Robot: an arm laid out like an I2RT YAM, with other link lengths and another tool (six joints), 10 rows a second.
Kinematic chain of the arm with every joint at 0, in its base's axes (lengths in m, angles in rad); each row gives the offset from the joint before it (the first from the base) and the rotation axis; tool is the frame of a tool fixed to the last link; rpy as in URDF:
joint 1: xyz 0 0 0.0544 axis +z
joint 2: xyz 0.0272 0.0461 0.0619 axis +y
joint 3: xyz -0.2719 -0.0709 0 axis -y
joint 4: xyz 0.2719 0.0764 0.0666 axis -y
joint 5: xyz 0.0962 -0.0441 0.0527 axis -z
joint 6: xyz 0.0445 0 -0.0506 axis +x
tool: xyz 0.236 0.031 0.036 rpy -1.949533 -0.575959 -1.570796
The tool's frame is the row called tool.
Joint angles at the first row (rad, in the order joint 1, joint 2, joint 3, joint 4, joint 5, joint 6):
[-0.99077, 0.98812, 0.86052, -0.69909, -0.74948, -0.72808]
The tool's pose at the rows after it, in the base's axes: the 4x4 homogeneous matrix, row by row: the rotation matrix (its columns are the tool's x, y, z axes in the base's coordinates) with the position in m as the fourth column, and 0 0 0 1 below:
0.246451, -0.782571, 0.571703, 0.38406; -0.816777, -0.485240, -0.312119, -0.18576; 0.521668, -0.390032, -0.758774, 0.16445; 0, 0, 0, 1
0.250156, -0.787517, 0.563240, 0.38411; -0.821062, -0.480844, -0.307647, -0.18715; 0.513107, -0.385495, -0.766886, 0.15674; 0, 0, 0, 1
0.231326, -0.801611, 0.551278, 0.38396; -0.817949, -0.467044, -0.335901, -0.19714; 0.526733, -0.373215, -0.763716, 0.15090; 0, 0, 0, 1
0.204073, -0.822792, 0.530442, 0.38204; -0.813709, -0.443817, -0.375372, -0.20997; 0.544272, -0.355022, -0.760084, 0.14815; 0, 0, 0, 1
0.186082, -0.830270, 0.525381, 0.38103; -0.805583, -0.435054, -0.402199, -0.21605; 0.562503, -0.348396, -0.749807, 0.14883; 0, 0, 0, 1
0.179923, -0.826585, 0.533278, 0.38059; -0.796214, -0.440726, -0.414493, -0.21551; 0.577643, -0.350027, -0.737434, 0.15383; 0, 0, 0, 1
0.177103, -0.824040, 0.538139, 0.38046; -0.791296, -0.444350, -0.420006, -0.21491; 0.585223, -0.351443, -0.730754, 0.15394; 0, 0, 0, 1
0.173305, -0.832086, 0.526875, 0.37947; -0.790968, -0.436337, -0.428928, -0.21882; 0.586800, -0.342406, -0.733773, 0.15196; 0, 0, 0, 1
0.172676, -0.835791, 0.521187, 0.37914; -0.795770, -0.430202, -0.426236, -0.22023; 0.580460, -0.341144, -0.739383, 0.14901; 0, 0, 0, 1
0.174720, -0.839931, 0.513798, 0.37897; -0.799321, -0.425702, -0.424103, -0.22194; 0.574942, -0.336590, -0.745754, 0.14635; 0, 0, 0, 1
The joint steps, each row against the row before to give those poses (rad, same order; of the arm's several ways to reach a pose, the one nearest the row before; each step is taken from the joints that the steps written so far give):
[-0.00017, 0.01163, -0.03855, 0.07451, 0.07329, 0.04785]
[0.00068, 0.01255, -0.00920, 0.00899, 0.00515, -0.00160]
[-0.00049, -0.00127, -0.02215, 0.04015, 0.02761, 0.01112]
[-0.00002, -0.00834, -0.01310, 0.02923, 0.04239, 0.01615]
[0.00064, -0.01607, -0.01656, 0.02562, 0.02100, 0.00913]
[-0.00018, -0.01989, -0.00754, 0.00718, 0.00001, -0.00017]
[-0.00005, -0.01063, -0.01336, 0.01279, -0.00113, -0.00021]
[0.00065, 0.00370, 0.00227, 0.00034, 0.01529, 0.00082]
[-0.00103, 0.00751, 0.00013, 0.00008, 0.00295, 0.00231]
[-0.00004, 0.01090, 0.00565, -0.00397, 0.00504, -0.00090]

